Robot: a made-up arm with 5 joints. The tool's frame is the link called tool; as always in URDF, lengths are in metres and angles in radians.
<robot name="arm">
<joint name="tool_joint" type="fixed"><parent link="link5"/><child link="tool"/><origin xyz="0.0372 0.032 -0.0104" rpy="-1.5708 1.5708 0"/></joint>
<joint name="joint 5" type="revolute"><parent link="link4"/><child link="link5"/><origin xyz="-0.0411 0.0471 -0.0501" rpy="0 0 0"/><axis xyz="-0.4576 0.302 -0.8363"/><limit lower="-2.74" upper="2.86"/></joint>
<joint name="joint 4" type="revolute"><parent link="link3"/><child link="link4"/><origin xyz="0.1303 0.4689 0.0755" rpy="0 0 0"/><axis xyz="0 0 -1"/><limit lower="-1.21" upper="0.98"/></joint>
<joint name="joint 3" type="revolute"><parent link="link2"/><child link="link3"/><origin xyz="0.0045 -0.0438 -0.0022" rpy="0 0 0"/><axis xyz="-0.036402 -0.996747 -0.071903"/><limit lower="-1.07" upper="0.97"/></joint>
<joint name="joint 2" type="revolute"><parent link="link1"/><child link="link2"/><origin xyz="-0.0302 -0.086 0.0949" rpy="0 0 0"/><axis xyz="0.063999 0.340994 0.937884"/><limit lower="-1.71" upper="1.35"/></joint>
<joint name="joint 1" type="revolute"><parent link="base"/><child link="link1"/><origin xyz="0.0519 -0.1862 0.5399" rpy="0 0 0"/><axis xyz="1 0 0"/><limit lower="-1.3" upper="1.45"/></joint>
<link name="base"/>
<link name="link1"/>
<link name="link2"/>
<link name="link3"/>
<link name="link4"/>
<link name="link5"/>
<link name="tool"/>
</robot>
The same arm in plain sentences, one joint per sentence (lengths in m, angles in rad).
The arm has five revolute joints in a row. What follows holds with every joint at zero, and every direction is one of the base frame's. Joint 1 is mounted 0.0519 m along +x and 0.1862 m along -y and 0.5399 m along +z from the base frame's origin and turns about +x, from -1.3 to 1.45 rad. Joint 2 is mounted 0.0302 m along -x and 0.086 m along -y and 0.0949 m along +z from joint 1 and turns about the direction (0.063999, 0.340994, 0.937884), from -1.71 to 1.35 rad. Joint 3 is mounted 0.0045 m along +x and 0.0438 m along -y and 0.0022 m along -z from joint 2 and turns about the direction (-0.036402, -0.996747, -0.071903), from -1.07 to 0.97 rad. Joint 4 is mounted 0.1303 m along +x and 0.4689 m along +y and 0.0755 m along +z from joint 3 and turns about -z, from -1.21 to 0.98 rad. Joint 5 is mounted 0.0411 m along -x and 0.0471 m along +y and 0.0501 m along -z from joint 4 and turns about the direction (-0.4576, 0.302, -0.8363), from -2.74 to 2.86 rad. The tool frame, which is the frame that the pose is given for, is mounted 0.0372 m along +x and 0.032 m along +y and 0.0104 m along -z from joint 5; its axes are the base frame's turned by roll -1.5708, pitch 1.5708 and yaw 0 rad (as in URDF: about the fixed x, then y, then z).
